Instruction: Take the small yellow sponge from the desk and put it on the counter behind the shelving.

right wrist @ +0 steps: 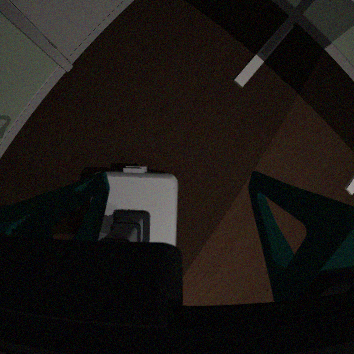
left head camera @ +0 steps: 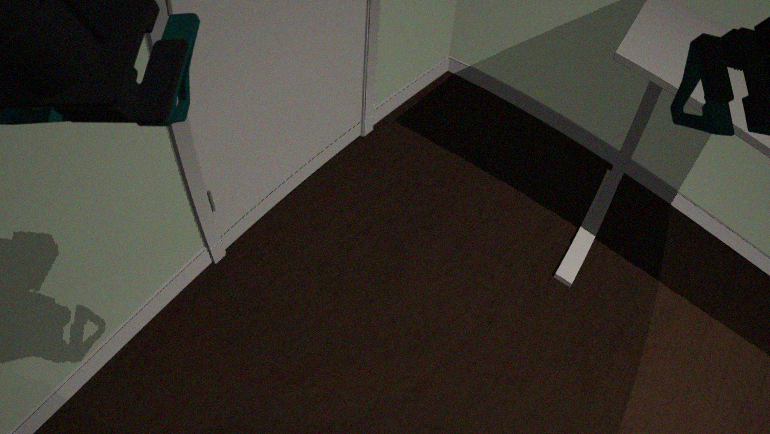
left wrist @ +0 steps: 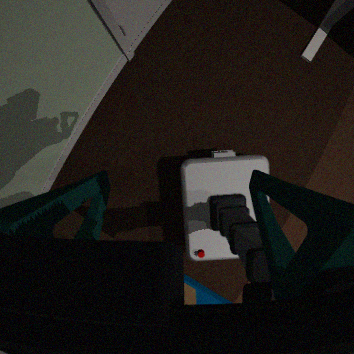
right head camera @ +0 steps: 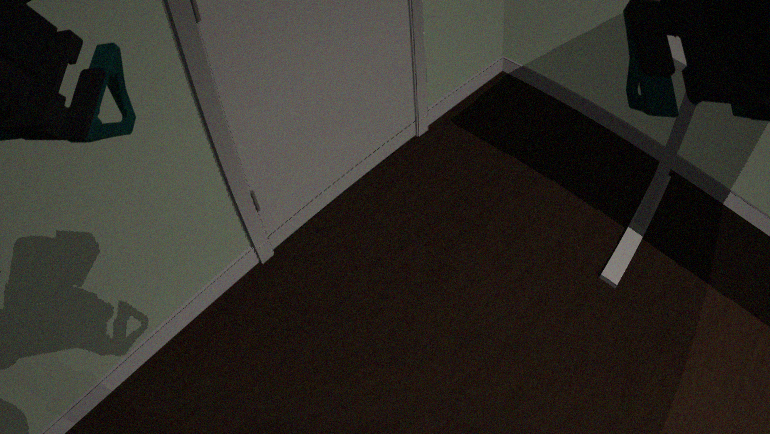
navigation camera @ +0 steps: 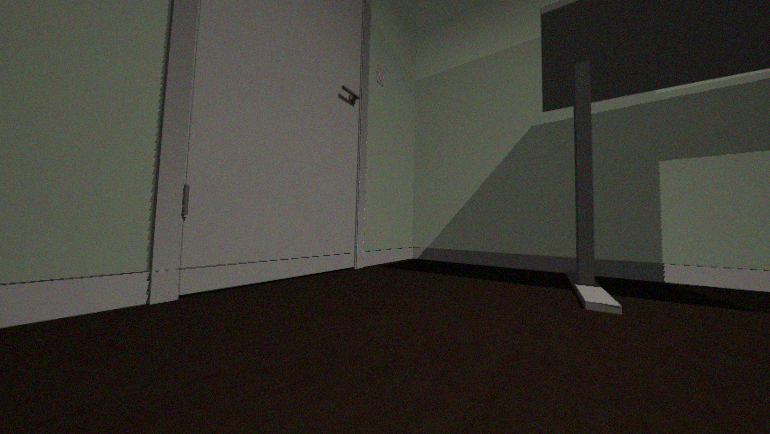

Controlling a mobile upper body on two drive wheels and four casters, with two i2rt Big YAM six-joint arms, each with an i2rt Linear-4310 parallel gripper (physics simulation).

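Frame: origin at the left arm's base, x back, y down, z right, level; metres.
Seen in the pictures: left gripper, fingertip midpoint: [left head camera: 129, 111] [left wrist: 178, 177] [right head camera: 91, 126]; right gripper, fingertip midpoint: [right wrist: 178, 179] [left head camera: 712, 120] [right head camera: 684, 103].
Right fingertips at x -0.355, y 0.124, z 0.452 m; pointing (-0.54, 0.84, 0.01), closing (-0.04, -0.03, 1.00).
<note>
A point is followed by its place in that frame.
A white-topped desk [left head camera: 663, 37] {y 0.460, x -1.208, z 1.024 m} [navigation camera: 647, 48] {y 0.485, x -1.132, z 1.264 m} stands by the wall at the upper right, on a leg with a long foot. Its foot also shows in the right head [right head camera: 622, 256], left wrist [left wrist: 315, 45] and right wrist [right wrist: 248, 71] views. Most of its top is out of view. The yellow sponge and the counter do not show. My left gripper [left wrist: 178, 177] {y 0.134, x -0.340, z 0.000 m} and my right gripper [right wrist: 178, 179] {y 0.124, x -0.355, z 0.452 m} are open and empty, high above the floor. In both head camera views they are at the upper left and upper right, partly cut off.
A closed door [left head camera: 280, 97] {y 0.935, x -1.367, z -0.097 m} [right head camera: 323, 80] {y 0.867, x -1.373, z -0.093 m} [navigation camera: 275, 134] {y 0.829, x -1.311, z -0.142 m} is in the wall at the left and centre. My white base [left wrist: 225, 175] {y 1.150, x -0.215, z 0.223 m} [right wrist: 162, 210] {y 1.150, x -0.106, z 0.405 m} shows below. A blue frame edge [left wrist: 212, 298] {y 1.334, x 0.748, z 0.138 m} with a tan panel shows at the bottom of the left wrist view.
</note>
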